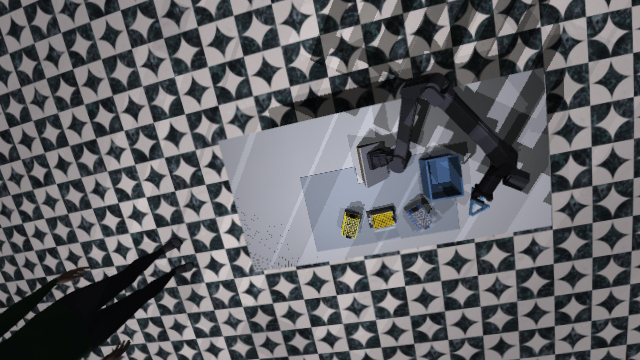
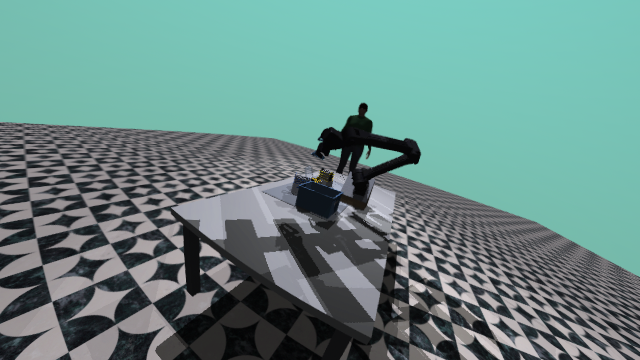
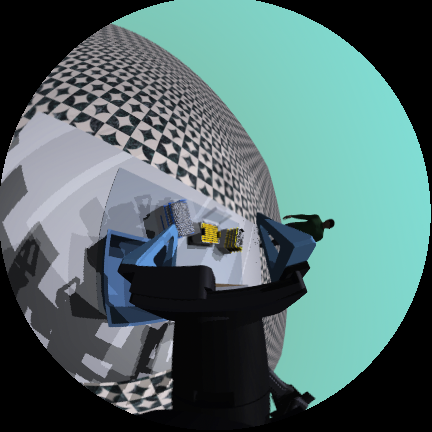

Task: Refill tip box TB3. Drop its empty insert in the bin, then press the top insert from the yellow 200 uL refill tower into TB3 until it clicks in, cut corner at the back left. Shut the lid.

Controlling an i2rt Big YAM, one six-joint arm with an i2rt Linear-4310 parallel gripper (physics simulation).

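Observation:
My gripper is open and empty, raised above the table beside the blue bin. The blue bin stands open. A yellow and black block, which looks like the yellow tower, stands at the far end of the row. A yellow-topped box is in the middle. A blue and grey speckled box stands nearest the bin. Labels, including TB3, the inserts' state and the cut corners are too small to tell.
The row stands on a grey-blue mat on the white table. The arm's base stands on a block behind the row. A person stands beyond the table.

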